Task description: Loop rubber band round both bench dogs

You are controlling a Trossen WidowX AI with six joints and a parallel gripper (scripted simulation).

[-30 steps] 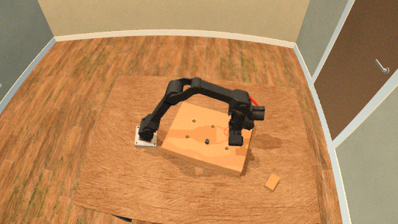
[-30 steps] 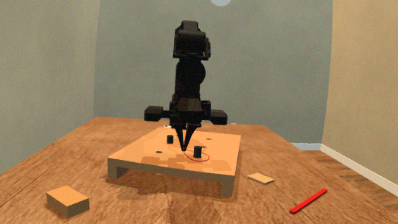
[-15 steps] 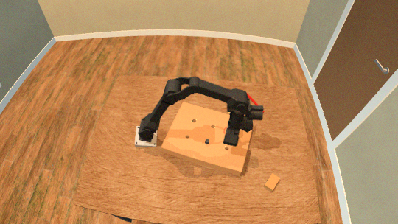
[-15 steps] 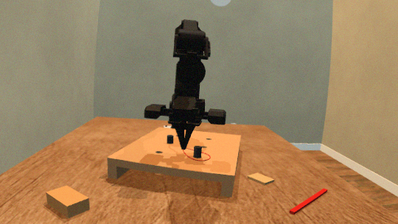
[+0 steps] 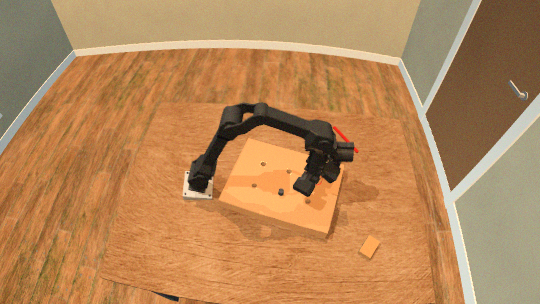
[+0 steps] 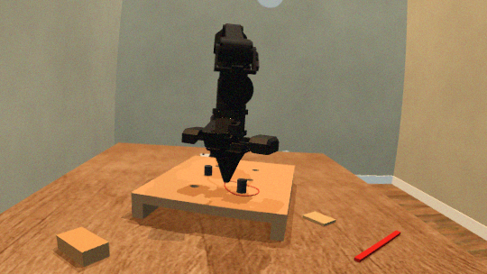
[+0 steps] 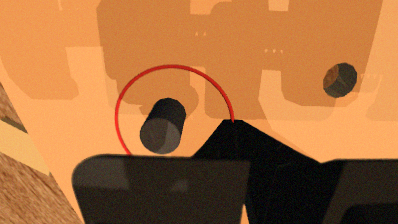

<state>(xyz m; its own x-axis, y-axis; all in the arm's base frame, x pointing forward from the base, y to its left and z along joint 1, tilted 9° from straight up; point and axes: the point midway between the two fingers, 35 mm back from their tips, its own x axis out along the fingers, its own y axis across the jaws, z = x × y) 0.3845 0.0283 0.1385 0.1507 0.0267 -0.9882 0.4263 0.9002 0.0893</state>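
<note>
My gripper is now 90 mm past the light wooden board and 70 mm above it. Round my hand: thin tan tile (30 mm ahead, 190 mm to the left, 100 mm below); then red stick (150 mm ahead, 270 mm to the left, 100 mm below); then tan block (230 mm ahead, 210 mm to the right, 90 mm below).
</note>
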